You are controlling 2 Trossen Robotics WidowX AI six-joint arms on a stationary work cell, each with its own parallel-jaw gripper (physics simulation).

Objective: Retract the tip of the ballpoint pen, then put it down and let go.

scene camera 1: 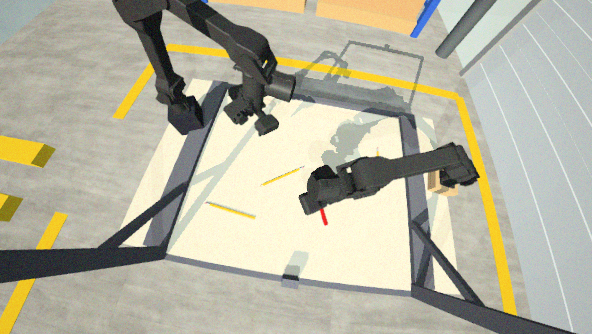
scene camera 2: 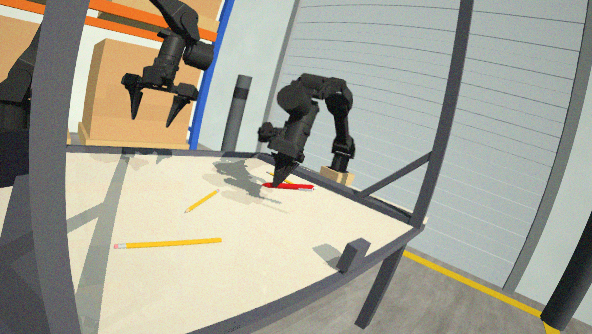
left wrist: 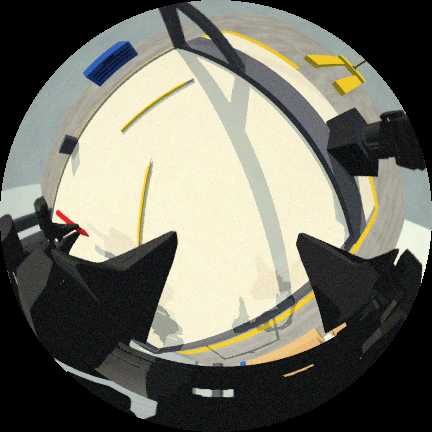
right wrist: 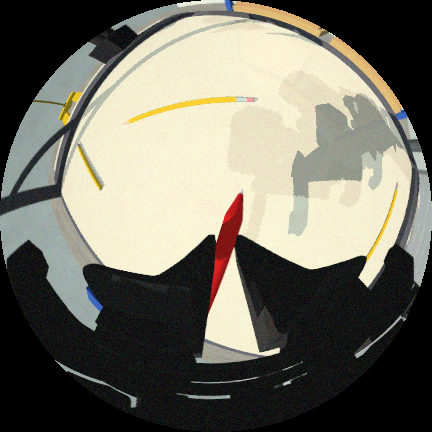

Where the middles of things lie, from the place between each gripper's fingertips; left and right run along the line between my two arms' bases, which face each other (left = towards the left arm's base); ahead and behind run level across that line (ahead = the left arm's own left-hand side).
Scene:
I see my right gripper 30 mm past the red ballpoint pen [right wrist: 232, 219], 10 mm to the left of it and 10 mm below it. The rest, counted from my right hand: grey block [scene camera 2: 355, 251]: 260 mm behind, 30 mm to the left, 30 mm below.
Now: left hand 280 mm to the left of the red ballpoint pen, 190 mm past it and 80 mm above it. Also, from my left hand: grey block (430 mm behind, 240 mm to the right, 120 mm below).

